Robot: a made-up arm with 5 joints.
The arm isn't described. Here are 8 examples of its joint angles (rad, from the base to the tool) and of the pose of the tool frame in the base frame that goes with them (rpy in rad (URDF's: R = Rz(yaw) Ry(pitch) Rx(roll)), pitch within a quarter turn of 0, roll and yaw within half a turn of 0; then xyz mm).
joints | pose
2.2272 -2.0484 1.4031 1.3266 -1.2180 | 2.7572 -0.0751 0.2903 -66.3 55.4 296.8
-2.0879 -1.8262 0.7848 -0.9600 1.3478 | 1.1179 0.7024 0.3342 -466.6 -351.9 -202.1
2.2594 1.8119 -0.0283 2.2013 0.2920 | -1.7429 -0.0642 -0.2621 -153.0 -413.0 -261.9
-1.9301 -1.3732 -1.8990 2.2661 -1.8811 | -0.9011 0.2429 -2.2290 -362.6 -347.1 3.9
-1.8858 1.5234 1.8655 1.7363 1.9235 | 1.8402 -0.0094 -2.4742 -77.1 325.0 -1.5
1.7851 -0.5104 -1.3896 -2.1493 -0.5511 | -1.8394 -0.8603 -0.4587 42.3 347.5 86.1
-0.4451 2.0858 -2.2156 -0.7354 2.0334 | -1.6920 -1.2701 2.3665 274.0 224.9 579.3
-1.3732 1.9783 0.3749 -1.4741 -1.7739 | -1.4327 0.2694 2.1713 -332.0 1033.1 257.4
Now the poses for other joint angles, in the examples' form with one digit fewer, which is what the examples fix.
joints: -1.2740 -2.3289 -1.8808 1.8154 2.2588
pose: -0.440 0.237 -0.366 -146 -61 -429
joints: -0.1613 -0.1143 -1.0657 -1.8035 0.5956
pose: 1.768 -0.083 1.648 -46 -438 -98
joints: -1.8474 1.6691 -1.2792 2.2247 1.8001
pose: 1.291 0.793 0.278 -261 714 -79
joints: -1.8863 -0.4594 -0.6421 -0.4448 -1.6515
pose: -0.869 -0.543 1.344 118 95 693
